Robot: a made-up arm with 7 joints. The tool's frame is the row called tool.
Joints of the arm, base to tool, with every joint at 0 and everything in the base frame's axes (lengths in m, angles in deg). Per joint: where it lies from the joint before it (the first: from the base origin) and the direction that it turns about. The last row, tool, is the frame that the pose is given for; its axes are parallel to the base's.
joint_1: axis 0 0.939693 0.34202 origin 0 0 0
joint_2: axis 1 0 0 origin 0 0 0
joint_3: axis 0 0 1 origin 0 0 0
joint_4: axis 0 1 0 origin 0.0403 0 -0.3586
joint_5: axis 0 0 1 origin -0.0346 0 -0.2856
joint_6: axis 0 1 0 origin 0 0 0
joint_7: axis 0 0 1 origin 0 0 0
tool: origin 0 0 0
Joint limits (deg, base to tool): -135..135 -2.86..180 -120..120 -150..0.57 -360..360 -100..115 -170..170
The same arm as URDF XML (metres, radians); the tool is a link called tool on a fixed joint. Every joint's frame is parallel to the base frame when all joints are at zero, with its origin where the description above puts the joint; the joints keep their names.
<robot name="arm">
  <joint name="joint_1" type="revolute">
    <parent link="base_link"/>
    <child link="link1"/>
    <origin xyz="0.0000 0.0000 0.0000" rpy="0.0000 0.0000 0.0000"/>
    <axis xyz="0 0.9397 0.342"/>
    <limit lower="-2.3562" upper="2.3562"/>
  </joint>
  <joint name="joint_2" type="revolute">
    <parent link="link1"/>
    <child link="link2"/>
    <origin xyz="0.0000 0.0000 0.0000" rpy="0.0000 0.0000 0.0000"/>
    <axis xyz="1 0 0"/>
    <limit lower="-0.0499" upper="3.1416"/>
  </joint>
  <joint name="joint_3" type="revolute">
    <parent link="link2"/>
    <child link="link3"/>
    <origin xyz="0.0000 0.0000 0.0000" rpy="0.0000 0.0000 0.0000"/>
    <axis xyz="0 0 1"/>
    <limit lower="-2.0944" upper="2.0944"/>
  </joint>
  <joint name="joint_4" type="revolute">
    <parent link="link3"/>
    <child link="link4"/>
    <origin xyz="0.0403 0.0000 -0.3586" rpy="0.0000 0.0000 0.0000"/>
    <axis xyz="0 1 0"/>
    <limit lower="-2.6180" upper="0.0099"/>
  </joint>
  <joint name="joint_5" type="revolute">
    <parent link="link4"/>
    <child link="link5"/>
    <origin xyz="-0.0346 0.0000 -0.2856" rpy="0.0000 0.0000 0.0000"/>
    <axis xyz="0 0 1"/>
    <limit lower="-6.2832" upper="6.2832"/>
  </joint>
  <joint name="joint_6" type="revolute">
    <parent link="link5"/>
    <child link="link6"/>
    <origin xyz="0.0000 0.0000 0.0000" rpy="0.0000 0.0000 0.0000"/>
    <axis xyz="0 1 0"/>
    <limit lower="-1.7453" upper="2.0071"/>
  </joint>
  <joint name="joint_7" type="revolute">
    <parent link="link6"/>
    <child link="link7"/>
    <origin xyz="0.0000 0.0000 0.0000" rpy="0.0000 0.0000 0.0000"/>
    <axis xyz="0 0 1"/>
    <limit lower="-2.9671" upper="2.9671"/>
  </joint>
  <joint name="tool_joint" type="fixed">
    <parent link="link7"/>
    <child link="tool"/>
    <origin xyz="0.0000 0.0000 0.0000" rpy="0.0000 0.0000 0.0000"/>
  </joint>
  <link name="base_link"/>
  <link name="link1"/>
  <link name="link2"/>
  <link name="link3"/>
  <link name="link4"/>
  <link name="link5"/>
  <link name="link6"/>
  <link name="link7"/>
  <link name="tool"/>
</robot>

